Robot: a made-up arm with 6 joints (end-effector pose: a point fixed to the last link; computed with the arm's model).
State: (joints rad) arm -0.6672 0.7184 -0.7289 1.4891 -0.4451 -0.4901
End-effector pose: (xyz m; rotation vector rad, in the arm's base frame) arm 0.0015 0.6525 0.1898 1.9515 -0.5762 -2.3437
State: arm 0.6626 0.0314 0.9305 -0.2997 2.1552 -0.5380
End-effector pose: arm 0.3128 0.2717 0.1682 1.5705 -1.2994 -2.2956
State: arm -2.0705 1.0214 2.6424 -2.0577 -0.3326 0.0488
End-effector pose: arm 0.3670 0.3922 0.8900 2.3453 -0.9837 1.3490
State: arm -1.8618 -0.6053 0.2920 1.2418 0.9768 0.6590
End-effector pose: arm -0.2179 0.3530 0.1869 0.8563 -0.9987 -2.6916
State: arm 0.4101 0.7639 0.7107 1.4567 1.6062 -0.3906
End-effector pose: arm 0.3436 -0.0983 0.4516 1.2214 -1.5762 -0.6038
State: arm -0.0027 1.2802 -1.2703 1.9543 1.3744 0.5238
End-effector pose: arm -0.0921 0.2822 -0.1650 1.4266 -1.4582 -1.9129
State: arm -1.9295 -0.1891 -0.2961 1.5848 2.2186 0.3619
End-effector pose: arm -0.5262 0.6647 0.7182 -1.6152 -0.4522 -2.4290
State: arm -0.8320 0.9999 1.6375 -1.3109 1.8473 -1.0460
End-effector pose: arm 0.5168 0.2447 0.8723 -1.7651 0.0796 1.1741
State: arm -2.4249 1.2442 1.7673 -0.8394 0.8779 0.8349
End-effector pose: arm 0.2752 -0.1083 1.0155 0.5186 -1.8680 0.8866
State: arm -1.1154 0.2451 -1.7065 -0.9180 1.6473 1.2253
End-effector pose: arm -0.2239 0.9547 0.6929 2.8794 1.1359 -0.1685
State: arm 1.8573 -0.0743 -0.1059 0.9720 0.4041 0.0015
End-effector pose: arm -0.0671 0.1299 0.1611 1.0297 0.5270 0.0223
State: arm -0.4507 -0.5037 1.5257 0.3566 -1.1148 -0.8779
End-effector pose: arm -0.3845 0.2776 0.4034 1.2508 1.6180 -0.4141
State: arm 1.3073 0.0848 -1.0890 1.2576 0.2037 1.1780
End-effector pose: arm -0.2412 0.2879 0.3020 1.9672 0.1870 -0.1725
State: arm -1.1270 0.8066 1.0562 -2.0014 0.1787 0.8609
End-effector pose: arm -0.3005 0.3869 0.9860 -0.4180 1.4753 -2.3354
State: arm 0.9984 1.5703 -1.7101 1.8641 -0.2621 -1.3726
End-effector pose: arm -0.7326 0.5183 0.3779 0.9078 1.5979 -1.6484
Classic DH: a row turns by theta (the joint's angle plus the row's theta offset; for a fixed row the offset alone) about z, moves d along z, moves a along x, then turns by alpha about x. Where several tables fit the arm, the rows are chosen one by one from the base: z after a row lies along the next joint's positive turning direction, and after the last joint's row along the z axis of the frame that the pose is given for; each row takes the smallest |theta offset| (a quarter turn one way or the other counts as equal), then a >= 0, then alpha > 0; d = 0 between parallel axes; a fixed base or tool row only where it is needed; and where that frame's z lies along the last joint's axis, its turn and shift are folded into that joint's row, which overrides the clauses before.
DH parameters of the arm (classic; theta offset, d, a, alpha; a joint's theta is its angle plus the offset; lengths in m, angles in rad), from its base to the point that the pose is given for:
base (fixed): -1.068 0 -0.2283 0
joint 1: 1.068 0.53 0.04 1.5708
joint 2: -0.1867 -0.1486 -0.0799 -1.601
joint 3: 0.043 0.158 -0.0482 -1.241
joint 4: -0.1968 -0.243 -0.0398 -1.873
joint 5: 0.3991 0.035 0.0772 -2.044
joint 6: -0.6383 -0.364 0.2264 1.2602
tool (fixed): 0.3712 -0.1003 0 0

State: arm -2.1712 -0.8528 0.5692 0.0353 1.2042 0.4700
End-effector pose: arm -0.3825 0.0796 0.0981 0.2867 1.8214 1.9998
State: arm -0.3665 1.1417 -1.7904 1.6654 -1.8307 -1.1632
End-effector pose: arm -0.1615 0.9986 0.4678 2.7472 0.4334 -0.7582
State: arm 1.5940 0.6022 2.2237 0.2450 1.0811 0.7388
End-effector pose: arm -0.8254 0.3143 0.4908 -1.4377 -2.0728 -1.6997
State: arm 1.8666 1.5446 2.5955 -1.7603 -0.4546 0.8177
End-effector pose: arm -0.1349 -0.2838 0.4734 0.5477 -1.3096 -0.1588
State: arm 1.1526 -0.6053 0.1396 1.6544 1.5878 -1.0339
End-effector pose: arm 0.1464 -0.2690 0.6592 -0.1330 -1.3272 -0.4053
